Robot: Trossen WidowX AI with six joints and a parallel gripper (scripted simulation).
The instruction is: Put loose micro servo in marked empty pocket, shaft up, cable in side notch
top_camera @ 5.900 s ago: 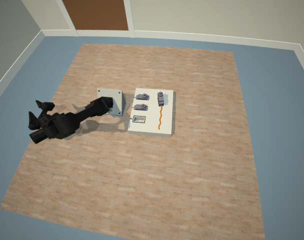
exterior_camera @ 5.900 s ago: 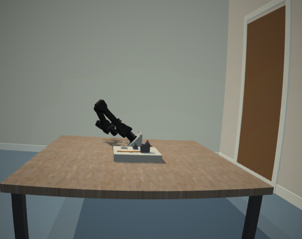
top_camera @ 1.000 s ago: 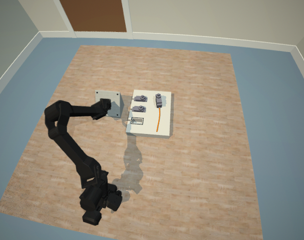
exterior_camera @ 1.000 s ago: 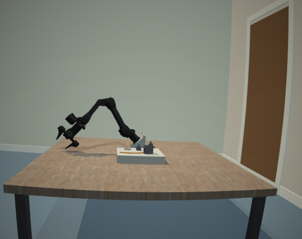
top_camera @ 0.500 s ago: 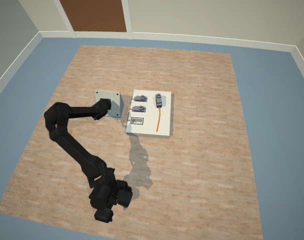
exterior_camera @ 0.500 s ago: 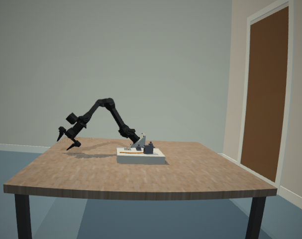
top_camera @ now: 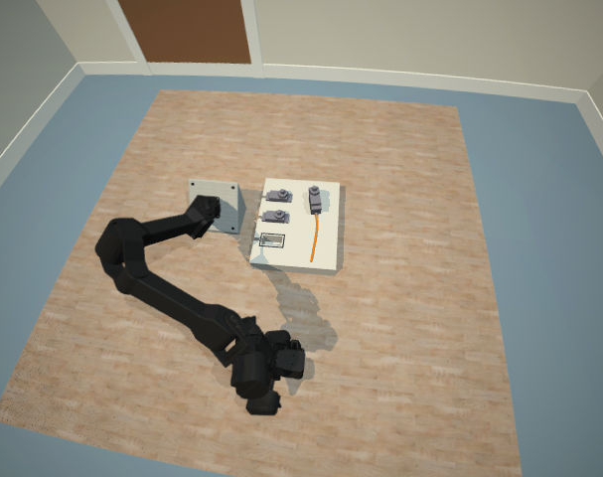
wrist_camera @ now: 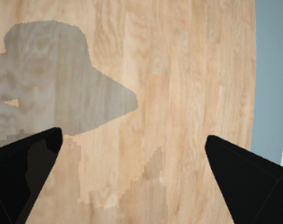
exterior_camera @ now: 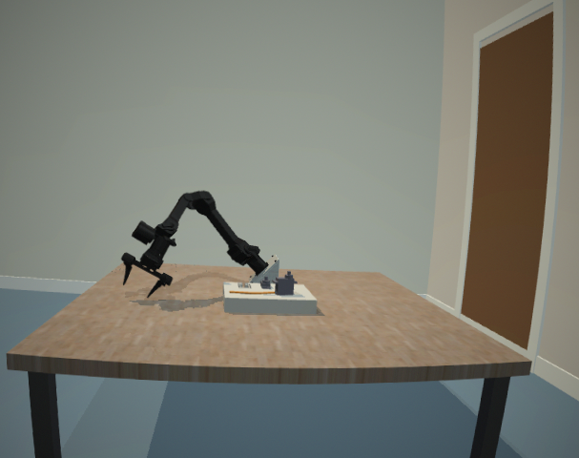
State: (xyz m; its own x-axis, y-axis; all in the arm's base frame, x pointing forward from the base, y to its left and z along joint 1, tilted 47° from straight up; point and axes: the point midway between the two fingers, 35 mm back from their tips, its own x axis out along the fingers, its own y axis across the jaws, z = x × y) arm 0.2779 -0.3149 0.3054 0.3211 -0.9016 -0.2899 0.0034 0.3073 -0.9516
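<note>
The white deck is 45 cm to the left of my gripper tip and 2 cm ahead of it.
</note>
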